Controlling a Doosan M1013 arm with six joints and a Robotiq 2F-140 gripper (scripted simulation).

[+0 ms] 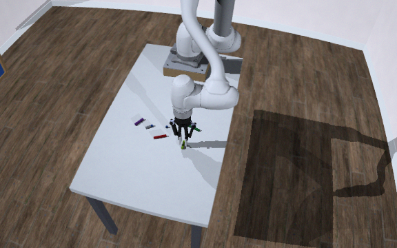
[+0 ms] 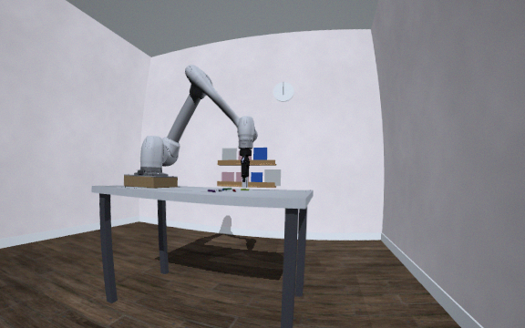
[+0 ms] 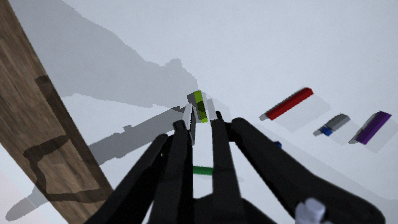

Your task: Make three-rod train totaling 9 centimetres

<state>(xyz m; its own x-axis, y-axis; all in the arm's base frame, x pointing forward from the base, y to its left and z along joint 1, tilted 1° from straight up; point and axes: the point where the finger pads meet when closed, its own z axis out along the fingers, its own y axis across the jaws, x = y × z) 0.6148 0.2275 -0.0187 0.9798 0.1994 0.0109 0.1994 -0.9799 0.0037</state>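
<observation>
My gripper is now 5 cm above the lime rod. The rest, counted from my hand: green rod 13 cm behind, 5 cm below; red rod 14 cm to the right, 5 cm below; grey rod 3 cm behind, 23 cm to the right, 5 cm below.
</observation>
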